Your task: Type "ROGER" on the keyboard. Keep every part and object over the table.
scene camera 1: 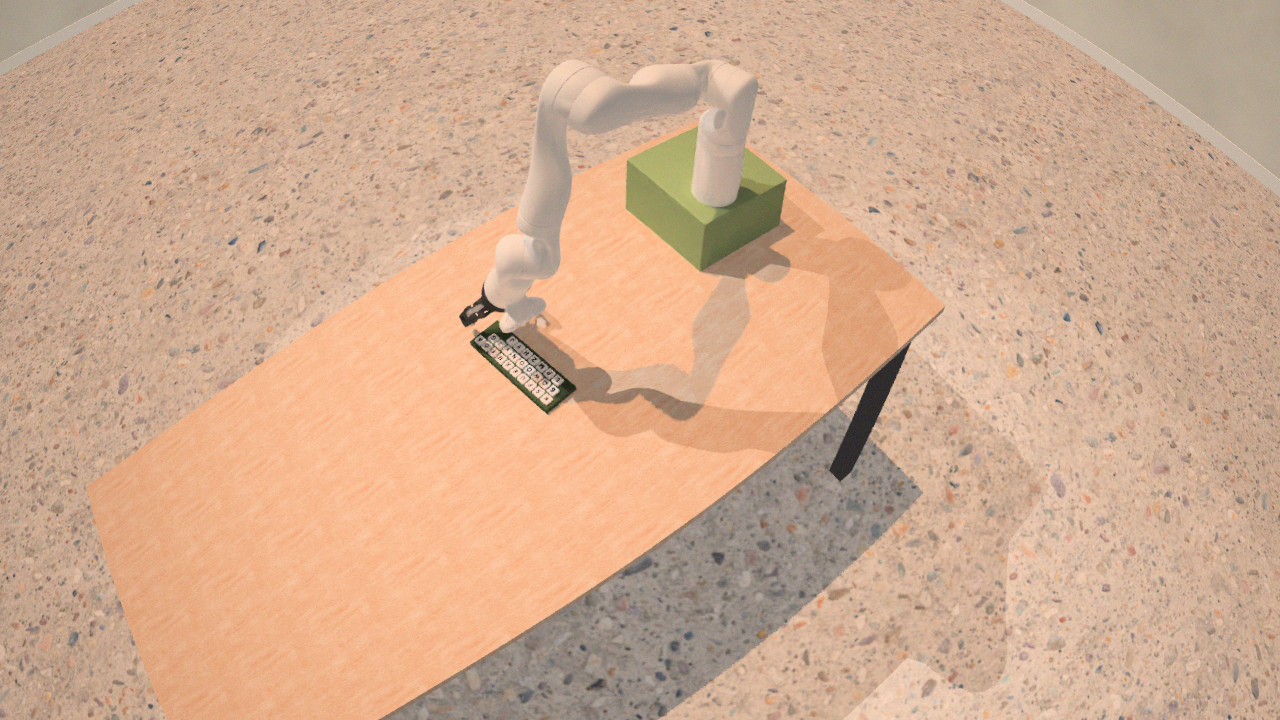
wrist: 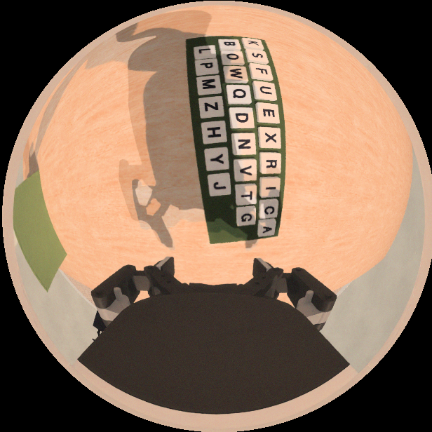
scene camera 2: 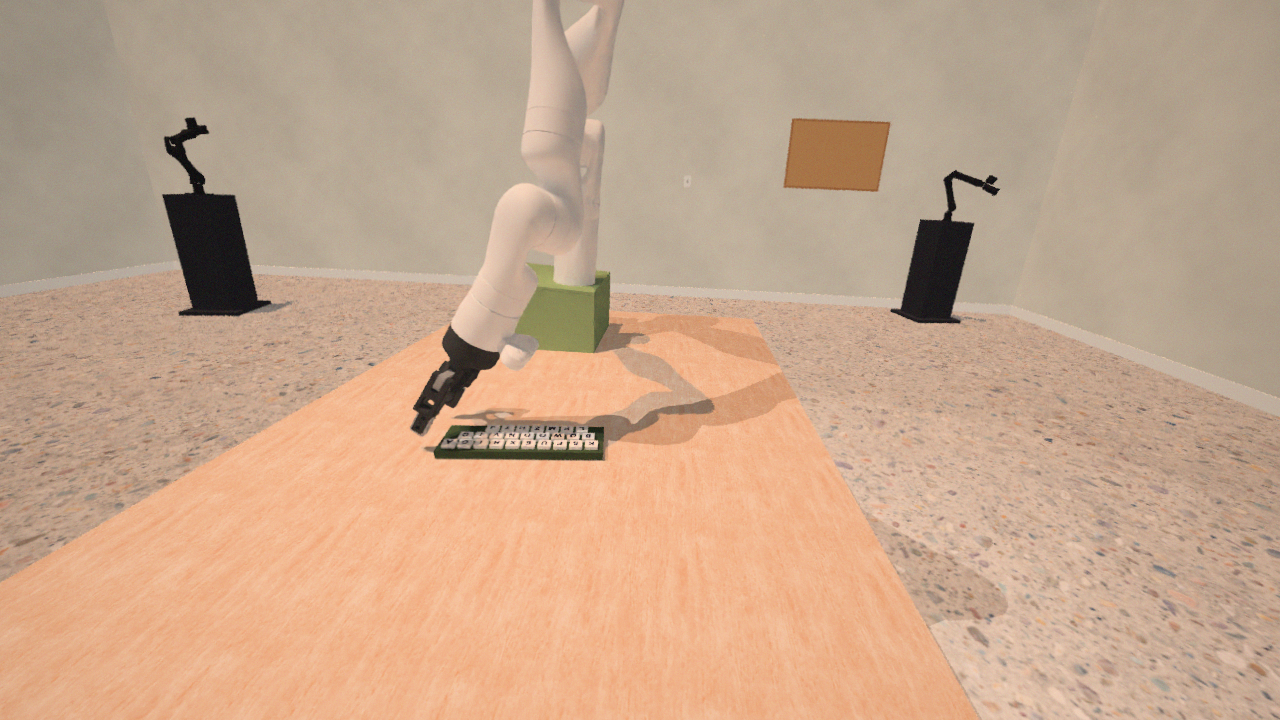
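Where they show: gripper, between the fingertips: (scene camera 1: 489, 309) (scene camera 2: 433, 417); arm's base, origin of its link: (scene camera 1: 714, 191) (scene camera 2: 574, 281).
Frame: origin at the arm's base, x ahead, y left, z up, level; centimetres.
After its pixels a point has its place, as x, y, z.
Note:
The dark green keyboard (scene camera 1: 523, 367) @[49.2, -4.2, -12.4] (scene camera 2: 519, 454) @[52.3, -5.6, -13.1] (wrist: 220, 212) lies flat on the table with three rows of white letter keys. In the wrist view, the R key (wrist: 271, 164) and the E key (wrist: 268, 113) are in the right row. The O key (wrist: 232, 56) and the G key (wrist: 245, 217) are in the middle row, G at its near end. My gripper (scene camera 1: 467, 317) @[44.6, -18.5, -11.5] (scene camera 2: 418, 427) @[44.6, -18.5, -11.5] (wrist: 213, 266) is open and empty. It is tilted and hangs above the table, just off the keyboard's end by the A and G keys. The fingers look apart from the keyboard.
The wooden table (scene camera 1: 295, 501) @[100.6, -17.2, -13.9] (scene camera 2: 501, 573) @[72.0, -4.7, -13.9] bears a green block (scene camera 1: 666, 210) @[7.1, -6.2, -4.8] (scene camera 2: 586, 317) @[8.7, 2.7, -6.0] (wrist: 35, 230) under the arm's base. The table's long edge lies beyond the gripper in scene camera 1. Two black pedestals (scene camera 2: 213, 255) (scene camera 2: 938, 268) with small arms stand on the floor behind.

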